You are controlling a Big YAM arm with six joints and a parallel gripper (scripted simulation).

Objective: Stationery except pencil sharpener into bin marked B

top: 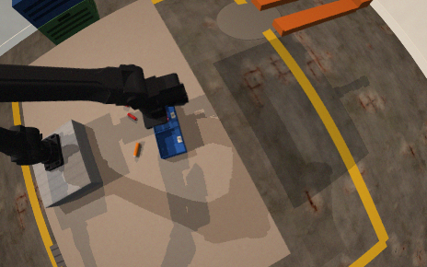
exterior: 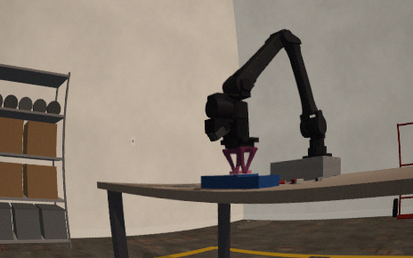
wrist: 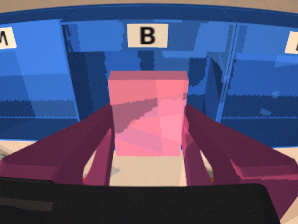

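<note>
The joined blue bins lies 10 mm ahead of my hand and 30 mm below it. Also, from my hand: pink eraser block: right at my hand; orange stick: 120 mm behind, 60 mm to the right, 40 mm below; small red piece: 110 mm behind, 70 mm to the left, 50 mm below.
</note>
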